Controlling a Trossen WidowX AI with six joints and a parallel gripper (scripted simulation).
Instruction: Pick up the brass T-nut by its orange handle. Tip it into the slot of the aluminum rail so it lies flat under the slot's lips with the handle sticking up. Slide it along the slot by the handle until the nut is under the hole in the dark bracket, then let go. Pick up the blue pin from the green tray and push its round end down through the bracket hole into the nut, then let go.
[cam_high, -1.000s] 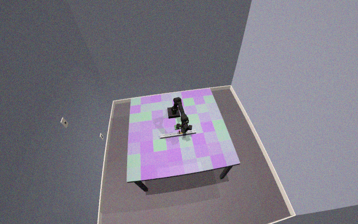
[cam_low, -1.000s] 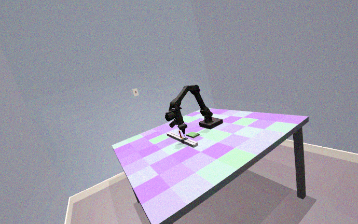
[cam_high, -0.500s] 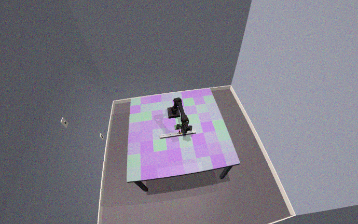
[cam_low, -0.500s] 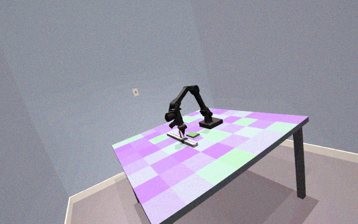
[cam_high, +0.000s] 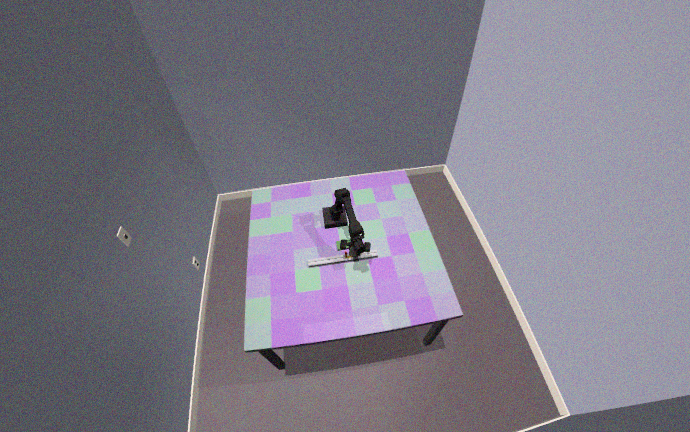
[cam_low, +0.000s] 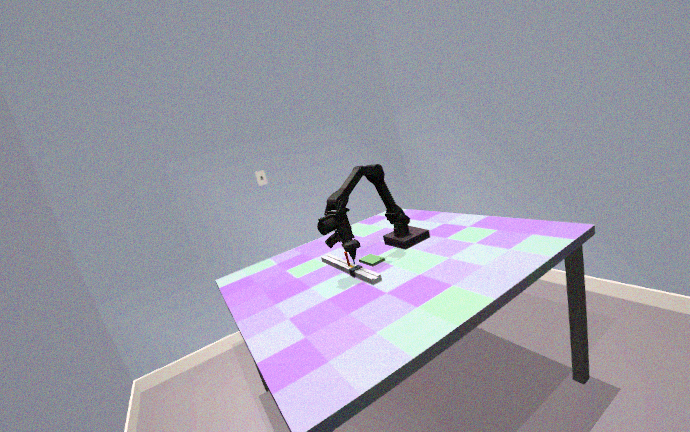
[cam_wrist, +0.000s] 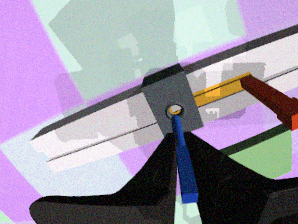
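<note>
Right now the blue pin is right at my gripper tip. The rest, counted from my gripper tip: green tray 120 mm behind, 60 mm to the right, 60 mm below.
</note>
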